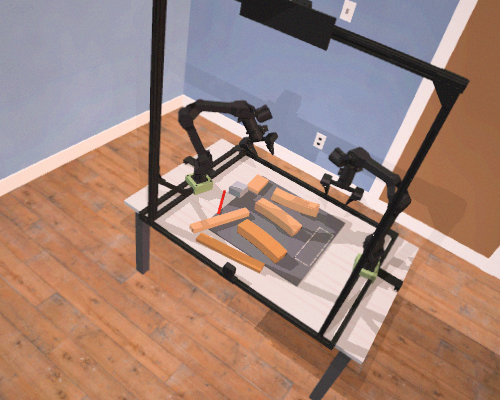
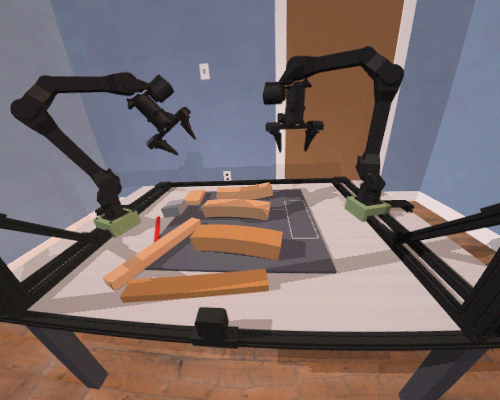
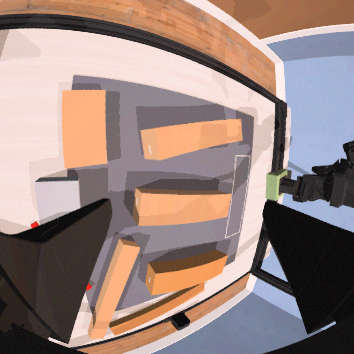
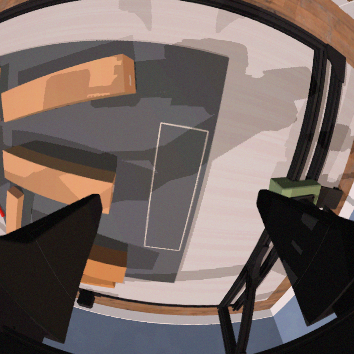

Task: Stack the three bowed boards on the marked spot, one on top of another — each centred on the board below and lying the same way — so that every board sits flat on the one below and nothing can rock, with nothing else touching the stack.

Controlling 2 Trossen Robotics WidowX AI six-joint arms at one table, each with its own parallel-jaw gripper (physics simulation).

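Places are measured from the left arm's base along level axes (x left, y back, z up), in metres.
Pixels of known places: left gripper, fingertip midpoint: (image 1: 265, 155) (image 2: 186, 147) (image 3: 189, 208); right gripper, fingertip midpoint: (image 1: 335, 200) (image 2: 292, 151) (image 3: 307, 172) (image 4: 180, 199); left arm's base, link origin: (image 1: 199, 178) (image 2: 115, 215); right arm's base, link origin: (image 1: 367, 264) (image 2: 368, 200) (image 3: 281, 184).
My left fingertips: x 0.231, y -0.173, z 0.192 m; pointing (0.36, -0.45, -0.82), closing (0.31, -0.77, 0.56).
Ahead of a thing's pixels: the offset from my left fingertips to its top centre.
Three bowed orange boards lie apart on the dark mat: a back one @(dx +0.119, dy -0.159, dz -0.184 m) (image 1: 295, 201) (image 2: 245, 191) (image 3: 192, 139) (image 4: 70, 85), a middle one @(dx -0.024, dy -0.195, dz -0.186 m) (image 1: 277, 216) (image 2: 236, 209) (image 3: 182, 207) (image 4: 60, 180) and a front one @(dx -0.187, dy -0.281, dz -0.184 m) (image 1: 261, 241) (image 2: 236, 241) (image 3: 185, 275) (image 4: 105, 272). The marked spot, a thin white rectangle (image 1: 308, 242) (image 2: 310, 219) (image 3: 245, 195) (image 4: 152, 184), is bare at the mat's right. My left gripper (image 1: 262, 151) (image 2: 186, 146) (image 3: 189, 208) is open and empty, high above the table's back left. My right gripper (image 1: 337, 198) (image 2: 293, 150) (image 4: 180, 199) is open and empty, high above the boards' level.
A long pale bar @(dx -0.272, dy -0.087, dz -0.212 m) (image 1: 220, 220) (image 2: 152, 255) (image 3: 116, 287) lies slanted at the left. A narrow orange strip @(dx -0.335, dy -0.260, dz -0.224 m) (image 1: 230, 252) (image 2: 195, 286) lies near the front edge. An orange block @(dx +0.043, dy +0.048, dz -0.216 m) (image 1: 258, 184) (image 2: 195, 197), a grey block @(dx -0.077, dy +0.049, dz -0.199 m) (image 1: 238, 189) (image 2: 174, 207) and a red stick @(dx -0.191, dy +0.022, dz -0.229 m) (image 1: 221, 202) (image 2: 157, 229) lie back left.
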